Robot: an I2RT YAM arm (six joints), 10 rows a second.
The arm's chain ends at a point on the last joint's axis. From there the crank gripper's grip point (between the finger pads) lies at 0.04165 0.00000 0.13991 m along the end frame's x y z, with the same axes.
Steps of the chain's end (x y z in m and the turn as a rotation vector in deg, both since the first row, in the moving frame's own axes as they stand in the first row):
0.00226, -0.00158, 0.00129, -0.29, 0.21, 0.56
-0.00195, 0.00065, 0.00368, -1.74, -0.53, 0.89
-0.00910, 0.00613, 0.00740, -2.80, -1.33, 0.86
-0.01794, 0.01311, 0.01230, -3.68, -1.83, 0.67
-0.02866, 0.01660, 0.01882, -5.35, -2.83, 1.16
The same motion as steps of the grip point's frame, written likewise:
0.00277, -0.00046, 0.00113, -0.29, 0.21, 0.56
-0.00328, 0.00554, 0.00398, -1.74, -0.53, 0.89
-0.01241, 0.01359, 0.00815, -2.80, -1.33, 0.86
-0.02248, 0.02259, 0.01325, -3.68, -1.83, 0.67
-0.03575, 0.03051, 0.02005, -5.35, -2.83, 1.16

